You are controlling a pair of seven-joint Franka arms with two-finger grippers.
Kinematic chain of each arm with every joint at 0, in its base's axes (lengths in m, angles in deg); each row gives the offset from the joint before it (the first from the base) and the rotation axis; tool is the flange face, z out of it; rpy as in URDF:
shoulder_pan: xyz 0 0 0.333 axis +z
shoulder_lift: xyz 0 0 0 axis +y
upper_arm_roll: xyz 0 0 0.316 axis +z
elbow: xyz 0.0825 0 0 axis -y
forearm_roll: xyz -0.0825 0 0.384 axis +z
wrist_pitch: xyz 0 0 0 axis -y
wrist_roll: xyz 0.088 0 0 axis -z
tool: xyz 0 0 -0.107 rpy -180 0 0
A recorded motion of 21 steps. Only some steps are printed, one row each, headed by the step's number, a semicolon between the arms.
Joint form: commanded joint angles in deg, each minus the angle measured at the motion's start. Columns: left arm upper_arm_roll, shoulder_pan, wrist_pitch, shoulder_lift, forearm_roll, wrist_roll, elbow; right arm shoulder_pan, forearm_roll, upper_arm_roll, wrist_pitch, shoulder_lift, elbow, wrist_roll.
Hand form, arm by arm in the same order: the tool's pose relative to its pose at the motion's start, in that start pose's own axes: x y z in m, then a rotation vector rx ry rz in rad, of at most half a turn. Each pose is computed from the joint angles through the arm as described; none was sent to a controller.
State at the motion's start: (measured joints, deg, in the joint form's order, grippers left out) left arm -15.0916 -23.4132 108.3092 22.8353 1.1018 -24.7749 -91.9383; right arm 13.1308 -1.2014 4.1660 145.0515 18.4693 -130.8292 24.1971
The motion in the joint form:
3: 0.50 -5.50 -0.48 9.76 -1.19 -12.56 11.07; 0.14 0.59 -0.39 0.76 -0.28 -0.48 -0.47
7: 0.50 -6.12 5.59 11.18 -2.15 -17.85 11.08; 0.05 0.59 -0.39 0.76 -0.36 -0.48 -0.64
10: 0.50 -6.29 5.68 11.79 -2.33 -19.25 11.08; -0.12 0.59 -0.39 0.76 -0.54 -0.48 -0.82
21: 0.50 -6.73 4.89 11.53 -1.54 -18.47 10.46; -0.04 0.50 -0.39 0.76 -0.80 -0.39 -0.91
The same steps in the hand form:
3: 0.0223 0.0631 0.0248 -0.0462 -0.0168 -0.1550; -0.0002 0.0028 -0.0006 0.0073 0.0073 0.0043
7: 0.0310 0.0752 0.0324 -0.1091 0.0348 -0.2475; 0.0002 0.0035 -0.0013 0.0079 0.0086 0.0029
10: 0.0313 0.0771 0.0397 -0.1082 0.0231 -0.2714; 0.0011 0.0048 -0.0030 0.0091 0.0115 0.0027
21: 0.0258 0.0801 0.0437 -0.0840 0.0153 -0.2441; 0.0017 0.0038 -0.0060 0.0102 0.0177 -0.0016

